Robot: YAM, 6 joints.
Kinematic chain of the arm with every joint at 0, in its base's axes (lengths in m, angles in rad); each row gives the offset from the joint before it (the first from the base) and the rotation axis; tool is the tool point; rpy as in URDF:
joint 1: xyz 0 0 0.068 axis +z
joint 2: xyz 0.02 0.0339 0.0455 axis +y
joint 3: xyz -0.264 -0.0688 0 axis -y
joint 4: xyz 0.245 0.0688 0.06 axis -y
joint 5: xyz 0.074 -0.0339 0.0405 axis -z
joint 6: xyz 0.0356 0 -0.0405 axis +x
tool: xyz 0 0 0 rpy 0 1.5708 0
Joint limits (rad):
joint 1: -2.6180..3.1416
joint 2: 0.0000..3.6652
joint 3: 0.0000..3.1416
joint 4: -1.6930..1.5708
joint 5: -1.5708..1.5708
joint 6: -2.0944..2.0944
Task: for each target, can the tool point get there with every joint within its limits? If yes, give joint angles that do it. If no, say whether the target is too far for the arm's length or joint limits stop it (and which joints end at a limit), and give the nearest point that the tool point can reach.
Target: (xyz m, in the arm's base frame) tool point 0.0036 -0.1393 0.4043
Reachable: yes | joints -1.3883 0.7422 0.6252 1.0372 0.6566 1.4920
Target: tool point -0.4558 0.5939 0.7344
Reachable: no: too far | nearest point -0.3022 0.3938 0.5194 | short by 0.331 m
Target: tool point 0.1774 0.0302 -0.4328
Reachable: no: joint limits stop it (at a limit: joint 2) | nearest point 0.1868 0.0318 -0.3755 | short by 0.058 m
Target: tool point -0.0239 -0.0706 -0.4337
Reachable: no: joint limits stop it (at a limit: joint 2) | nearest point -0.0349 -0.1030 -0.3522 | short by 0.088 m
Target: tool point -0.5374 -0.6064 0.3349
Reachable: no: too far | nearest point -0.4130 -0.4660 0.2823 | short by 0.195 m
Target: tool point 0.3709 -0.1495 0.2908
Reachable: yes | joints -0.4696 1.8134 1.1902 0.8096 -1.3308 0.2114
